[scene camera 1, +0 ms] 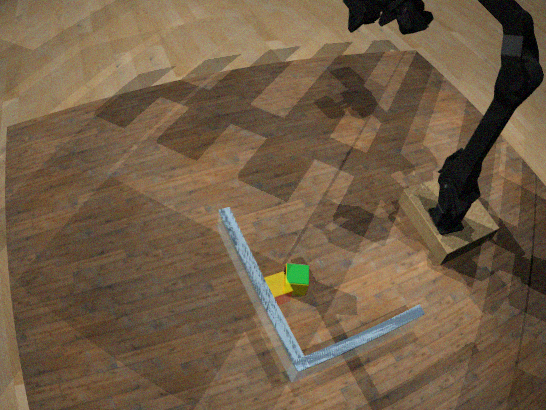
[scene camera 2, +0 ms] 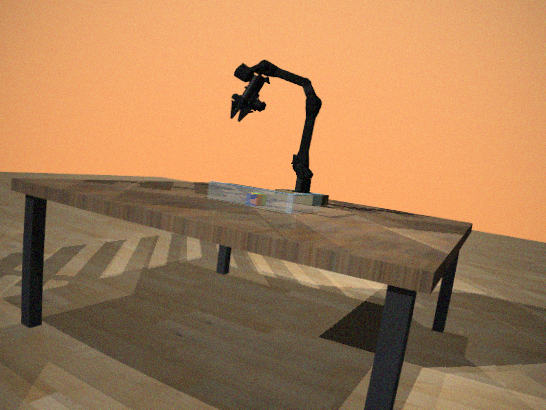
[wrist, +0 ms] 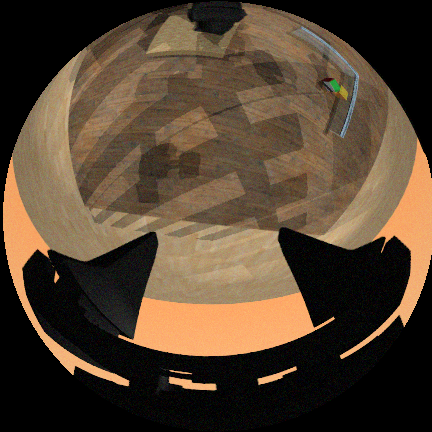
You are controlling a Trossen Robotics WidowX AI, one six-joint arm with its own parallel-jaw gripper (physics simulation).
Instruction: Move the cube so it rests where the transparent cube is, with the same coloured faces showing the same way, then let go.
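Places are measured from the arm's base along level axes (x left, y ahead, z down), in centimetres.
Where they show: gripper, fingertip midpoint: (scene camera 1: 365,27) (scene camera 2: 234,120) (wrist: 218,236); arm's base at its link origin: (scene camera 1: 445,219) (scene camera 2: 302,192).
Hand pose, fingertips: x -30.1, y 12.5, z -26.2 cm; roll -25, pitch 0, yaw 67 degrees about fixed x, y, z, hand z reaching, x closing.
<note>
Each offset is from my fingertips to the centre of the thing.
A small cube {dx +34.9, dy +21.0, dz +28.3 cm} (scene camera 1: 298,274) (scene camera 2: 263,199) (wrist: 334,85) rests on the table with its green face up. In the scene camera 1 view a yellow side shows below the green; in the wrist view a dark red and a pale side show. The transparent cube {dx +36.3, dy +25.0, dz +28.3 cm} (scene camera 1: 276,283) (wrist: 344,92) has a yellow top and a reddish side. It lies right beside the cube, between it and the long wall. In the scene camera 2 view the two overlap and are too small to separate clearly. My gripper (scene camera 1: 379,25) (scene camera 2: 235,119) (wrist: 218,236) is open and empty, high above the table and far from both.
A see-through, blue-edged L-shaped barrier has a long wall (scene camera 1: 248,257) (scene camera 2: 225,191) (wrist: 354,95) close beside the transparent cube and a shorter wall (scene camera 1: 360,339). The arm's base block (scene camera 1: 482,221) (wrist: 175,37) stands on the table (scene camera 1: 100,250) (scene camera 2: 150,215). Shadows cross the table.
</note>
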